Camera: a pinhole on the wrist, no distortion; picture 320 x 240 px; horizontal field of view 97.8 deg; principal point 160.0 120.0 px. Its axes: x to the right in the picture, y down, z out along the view. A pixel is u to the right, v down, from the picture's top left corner.
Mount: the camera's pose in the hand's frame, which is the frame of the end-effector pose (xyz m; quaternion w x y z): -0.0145 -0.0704 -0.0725 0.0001 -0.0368 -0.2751 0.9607
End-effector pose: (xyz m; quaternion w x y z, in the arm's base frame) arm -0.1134 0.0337 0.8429 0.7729 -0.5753 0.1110 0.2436
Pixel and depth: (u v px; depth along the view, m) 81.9 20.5 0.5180
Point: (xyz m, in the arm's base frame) 0.0394 0.6314 0.9517
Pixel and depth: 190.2 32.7 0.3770
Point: -0.2279 0.3317 1.0716
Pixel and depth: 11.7 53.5 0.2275
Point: 0.0962 0.2461 0.8962
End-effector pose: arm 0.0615 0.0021 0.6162 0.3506 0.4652 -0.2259 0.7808
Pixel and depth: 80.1 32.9 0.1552
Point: 0.1625 -0.0092 0.7263
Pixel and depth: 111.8 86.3 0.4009
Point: 0.3714 -0.0565 0.8565
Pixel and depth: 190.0 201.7 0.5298
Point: 0.6916 0.2087 0.5862
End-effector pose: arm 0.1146 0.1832 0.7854 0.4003 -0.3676 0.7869 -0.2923
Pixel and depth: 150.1 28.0 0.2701
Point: 0.3560 0.1213 0.7121
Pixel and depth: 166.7 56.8 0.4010
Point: 0.4908 0.1052 0.7253
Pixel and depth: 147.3 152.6 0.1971
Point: 0.2524 0.0596 0.9146
